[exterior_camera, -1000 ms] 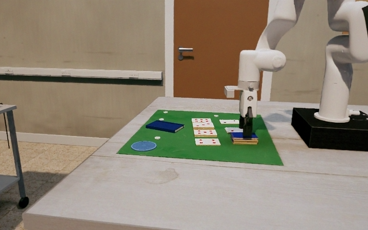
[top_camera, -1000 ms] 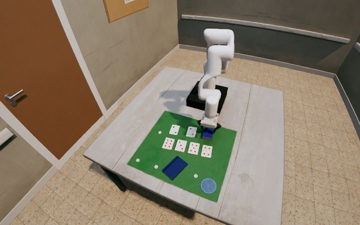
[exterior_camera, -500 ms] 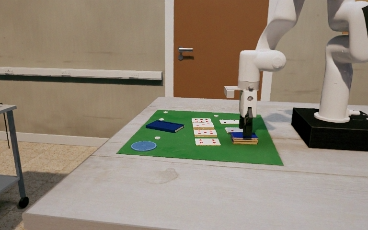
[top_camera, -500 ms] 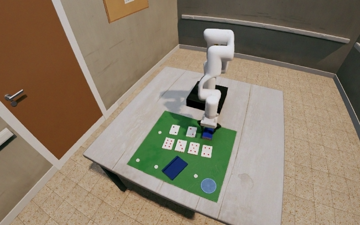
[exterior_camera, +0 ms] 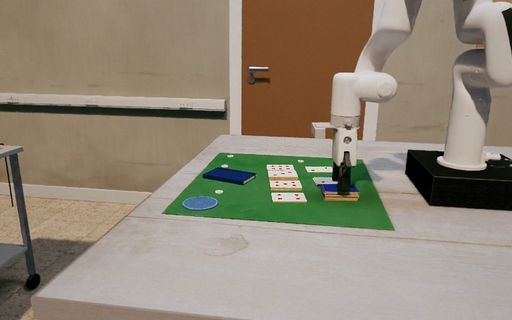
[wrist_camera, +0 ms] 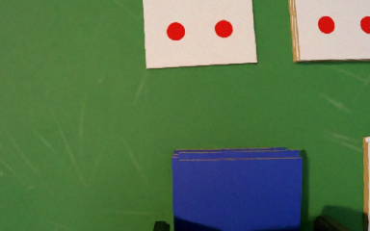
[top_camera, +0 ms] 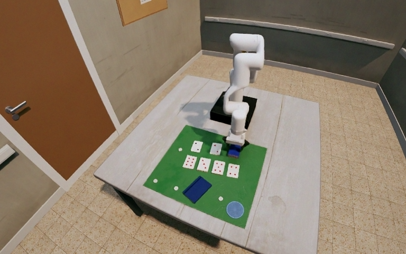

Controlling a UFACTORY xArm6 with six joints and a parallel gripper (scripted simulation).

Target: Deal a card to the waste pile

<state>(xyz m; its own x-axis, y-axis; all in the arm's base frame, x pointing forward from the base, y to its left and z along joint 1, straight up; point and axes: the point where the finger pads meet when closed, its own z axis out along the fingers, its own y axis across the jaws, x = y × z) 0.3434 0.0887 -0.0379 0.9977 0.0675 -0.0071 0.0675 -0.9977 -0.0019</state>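
My gripper is now 2 cm above the tile. Round my hand: green mat: 16 cm ahead, 11 cm to the right, 5 cm below; then card: 24 cm to the right, 4 cm below, 4 cm ahead.
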